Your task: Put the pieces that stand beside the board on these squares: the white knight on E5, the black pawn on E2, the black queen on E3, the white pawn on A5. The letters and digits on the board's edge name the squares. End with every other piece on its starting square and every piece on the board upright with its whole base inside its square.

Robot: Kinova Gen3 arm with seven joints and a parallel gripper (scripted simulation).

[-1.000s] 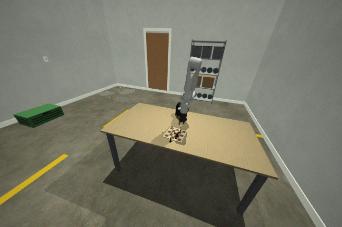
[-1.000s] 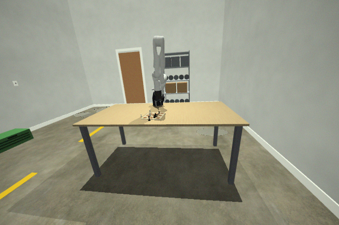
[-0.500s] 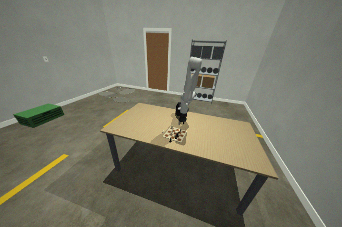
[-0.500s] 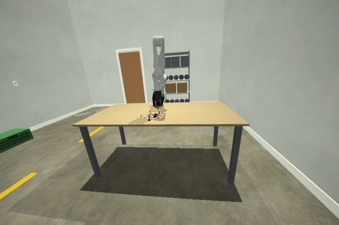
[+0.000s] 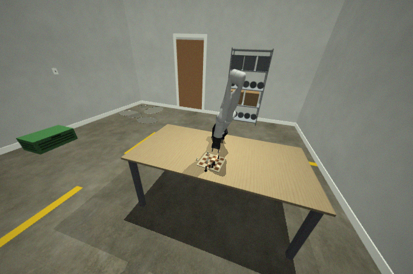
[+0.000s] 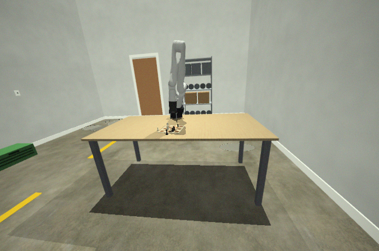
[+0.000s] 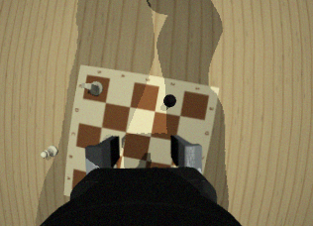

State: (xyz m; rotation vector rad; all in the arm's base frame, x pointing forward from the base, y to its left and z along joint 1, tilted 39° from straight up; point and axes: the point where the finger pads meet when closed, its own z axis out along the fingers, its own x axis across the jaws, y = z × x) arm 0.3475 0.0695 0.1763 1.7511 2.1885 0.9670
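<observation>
The black queen is 17 cm ahead of my hand, 10 cm below it and 1 cm to the left of it. From my hand the other things lie so: black pawn (10 cm below, 5 cm behind, 1 cm to the left); then chessboard (12 cm below, 3 cm ahead, 1 cm to the right); then white pawn (14 cm to the right, 11 cm below, 9 cm ahead).
</observation>
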